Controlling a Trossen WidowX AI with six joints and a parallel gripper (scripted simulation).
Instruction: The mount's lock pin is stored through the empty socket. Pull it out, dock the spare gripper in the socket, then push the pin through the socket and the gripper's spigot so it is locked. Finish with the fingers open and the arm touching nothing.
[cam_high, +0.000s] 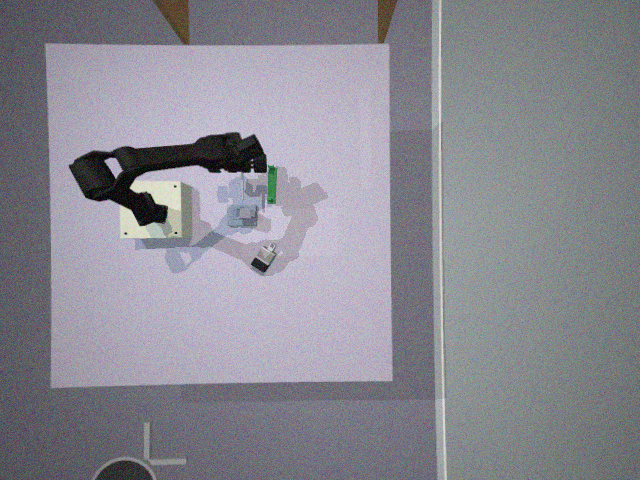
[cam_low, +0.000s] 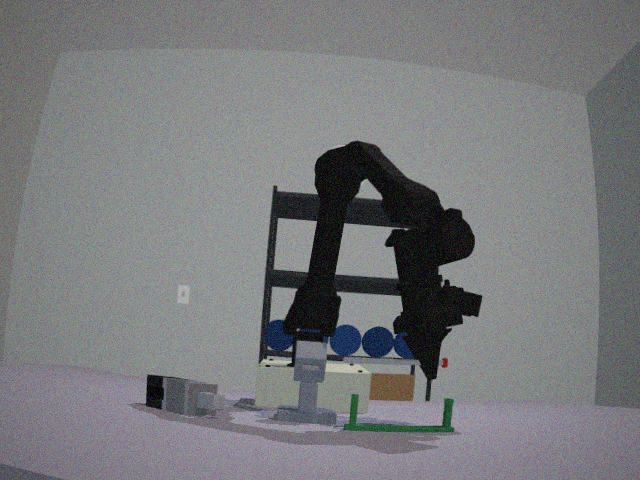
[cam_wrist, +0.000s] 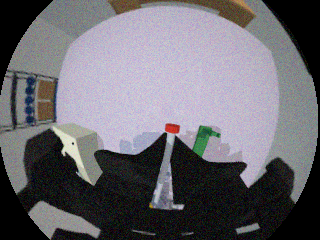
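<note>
My gripper tip is now 10 cm short of the green cradle, 4 cm to the left of it and 5 cm above it. The rest, counted from my gripper tip: black spare gripper: 12 cm ahead, 31 cm to the right, 5 cm below; socket: 2 cm ahead, 17 cm to the right, 1 cm below.
</note>
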